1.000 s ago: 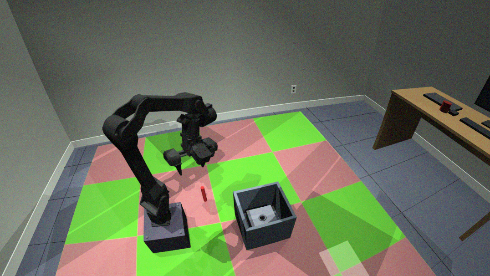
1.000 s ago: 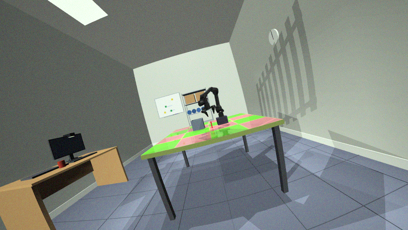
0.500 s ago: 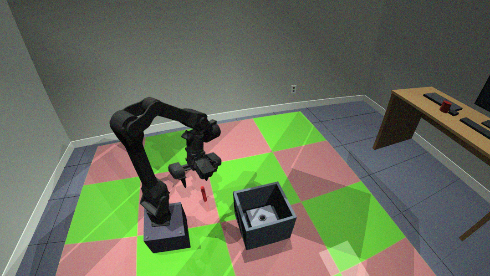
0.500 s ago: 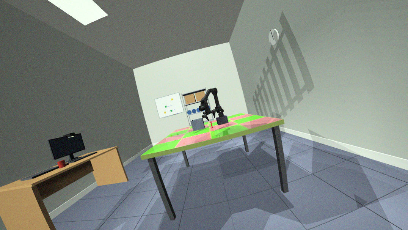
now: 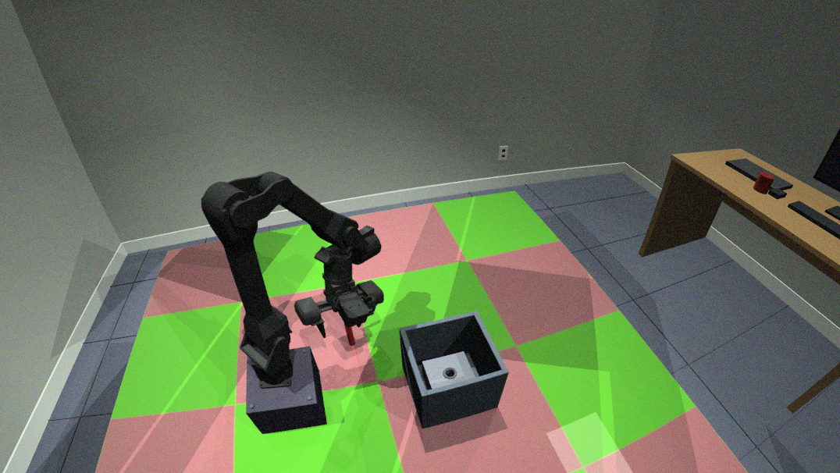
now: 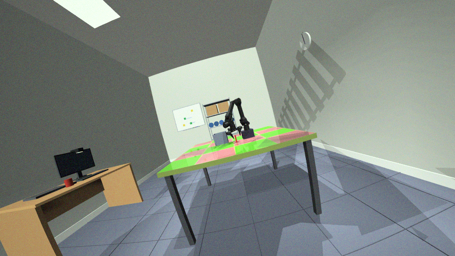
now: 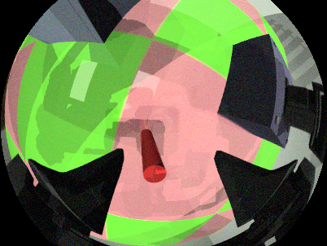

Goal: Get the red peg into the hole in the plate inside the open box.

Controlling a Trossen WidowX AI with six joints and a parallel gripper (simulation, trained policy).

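The red peg is 20 mm ahead of my gripper tip and 10 mm below it. From my gripper tip the other things lie so: light grey plate (210 mm ahead, 160 mm to the right, 10 mm below).
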